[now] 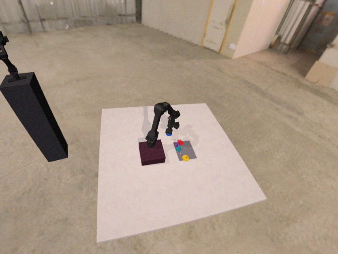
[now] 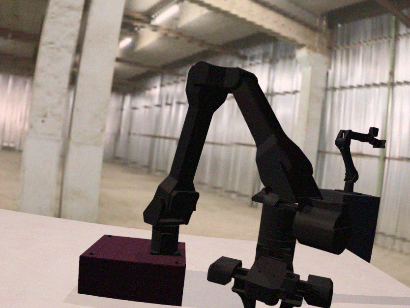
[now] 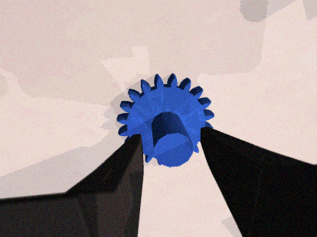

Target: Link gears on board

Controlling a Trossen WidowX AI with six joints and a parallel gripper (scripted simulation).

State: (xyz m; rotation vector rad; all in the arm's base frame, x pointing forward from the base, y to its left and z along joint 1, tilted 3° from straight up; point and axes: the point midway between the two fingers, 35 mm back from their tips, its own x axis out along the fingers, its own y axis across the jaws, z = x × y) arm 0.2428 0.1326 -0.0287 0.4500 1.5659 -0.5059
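Now: the teal gear 21 cm to the right of my gripper tip. From my gripper tip the other things lie so: purple gear 16 cm to the right, 1 cm ahead; then blue gear 1 cm below; then red gear 15 cm to the right, 6 cm ahead, 1 cm below.
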